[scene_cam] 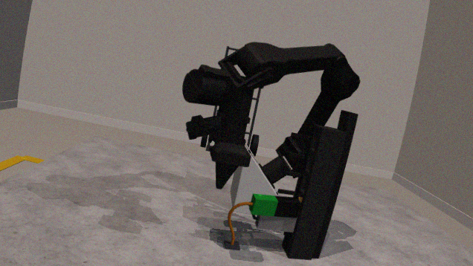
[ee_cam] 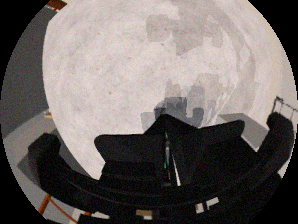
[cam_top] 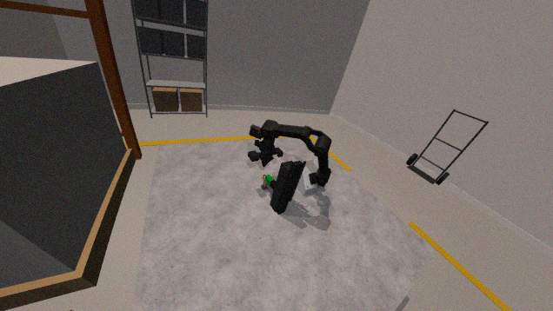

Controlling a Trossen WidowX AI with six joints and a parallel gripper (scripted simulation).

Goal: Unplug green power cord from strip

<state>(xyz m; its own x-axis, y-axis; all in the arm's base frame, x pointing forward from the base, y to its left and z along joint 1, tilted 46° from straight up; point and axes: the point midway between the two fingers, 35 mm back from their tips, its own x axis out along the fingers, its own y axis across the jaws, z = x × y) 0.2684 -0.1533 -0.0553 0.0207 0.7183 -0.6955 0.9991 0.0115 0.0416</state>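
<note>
The green plug lies 110 mm to the left of my gripper tip and 10 mm below it.
</note>
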